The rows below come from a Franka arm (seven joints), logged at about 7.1 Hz.
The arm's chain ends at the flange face. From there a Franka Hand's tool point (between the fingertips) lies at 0.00 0.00 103.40 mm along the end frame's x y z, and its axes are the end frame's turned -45 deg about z.
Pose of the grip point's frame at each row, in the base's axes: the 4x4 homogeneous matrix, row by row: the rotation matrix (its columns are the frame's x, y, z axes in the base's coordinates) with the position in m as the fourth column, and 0 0 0 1 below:
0.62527 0.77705 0.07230 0.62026; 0.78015 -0.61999 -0.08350 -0.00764; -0.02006 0.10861 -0.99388 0.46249; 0 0 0 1
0.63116 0.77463 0.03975 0.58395; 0.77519 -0.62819 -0.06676 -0.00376; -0.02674 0.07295 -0.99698 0.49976; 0 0 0 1
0.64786 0.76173 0.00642 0.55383; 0.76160 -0.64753 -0.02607 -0.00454; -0.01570 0.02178 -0.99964 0.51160; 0 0 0 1
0.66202 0.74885 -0.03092 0.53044; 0.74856 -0.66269 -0.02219 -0.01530; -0.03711 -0.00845 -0.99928 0.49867; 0 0 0 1
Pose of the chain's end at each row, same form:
0.99159 0.10732 0.07230 0.61278; 0.11325 -0.99005 -0.08350 0.00099; 0.06261 0.09098 -0.99388 0.56526; 0 0 0 1
0.99404 0.10145 0.03975 0.57984; 0.10394 -0.99234 -0.06676 0.00314; 0.03268 0.07049 -0.99698 0.60285; 0 0 0 1
0.99673 0.08052 0.00642 0.55317; 0.08066 -0.99641 -0.02607 -0.00184; 0.00430 0.02650 -0.99964 0.61496; 0 0 0 1
0.99764 0.06140 -0.03092 0.53364; 0.06072 -0.99790 -0.02219 -0.01301; -0.03222 0.02027 -0.99928 0.60200; 0 0 0 1

